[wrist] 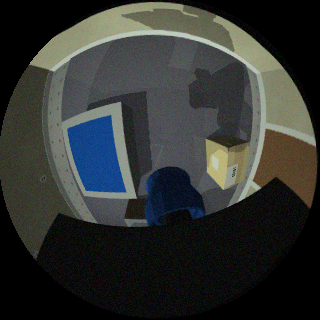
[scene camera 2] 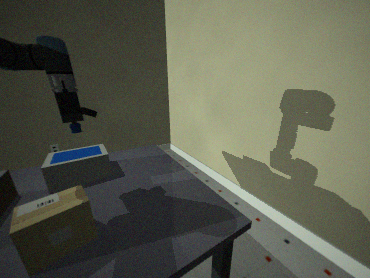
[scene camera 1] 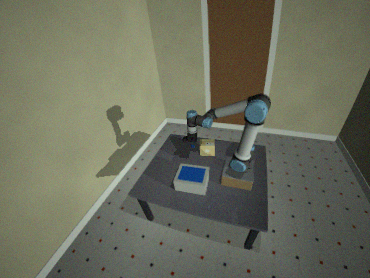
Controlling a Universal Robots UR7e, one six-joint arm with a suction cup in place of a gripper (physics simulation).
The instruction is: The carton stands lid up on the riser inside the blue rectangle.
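Frame: origin at the arm's base, x back, y right, z up, level; metres.
Seen in the pictures: hand at its tool point: (wrist: 168,186) (scene camera 2: 76,131) (scene camera 1: 192,146).
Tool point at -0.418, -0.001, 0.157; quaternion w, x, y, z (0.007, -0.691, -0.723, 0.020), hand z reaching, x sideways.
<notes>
Pixels of each thing's top centre, then the offset from my tool point to it, as dx, dy, dz. Level surfaces: height alone.
- tan carton at its top centre: (wrist: 237,166) (scene camera 2: 52,203) (scene camera 1: 207,142) +0.075, +0.245, -0.134
- white box-shaped riser at its top centre: (wrist: 92,160) (scene camera 2: 77,153) (scene camera 1: 191,173) +0.025, -0.172, -0.144
- blue rectangle at its top centre: (wrist: 92,160) (scene camera 2: 77,153) (scene camera 1: 191,173) +0.025, -0.172, -0.144
- dark grey table at its surface level: dz -0.264
The tan carton (scene camera 1: 207,150) (scene camera 2: 55,235) (wrist: 220,157) stands on the table, off the riser. In scene camera 2 its upper face shows a tape strip and a white barcode label, and a pale patch shows on a side. The white box-shaped riser (scene camera 1: 190,187) (scene camera 2: 95,171) (wrist: 118,125) stands apart from it, with the blue rectangle (scene camera 1: 192,174) (scene camera 2: 77,155) (wrist: 97,155) on its top. My blue suction cup (scene camera 1: 193,146) (scene camera 2: 75,128) (wrist: 172,192) hangs in the air over the table, open, with no object on it, touching neither carton nor riser.
The arm's base stands on a wood-sided block (scene camera 1: 237,181) (scene camera 2: 6,190) at one side of the dark grey table (scene camera 1: 155,175) (scene camera 2: 165,200). A wall (scene camera 1: 90,75) (scene camera 2: 250,60) rises beyond the table's edge. The arm casts a shadow on table and wall.
</notes>
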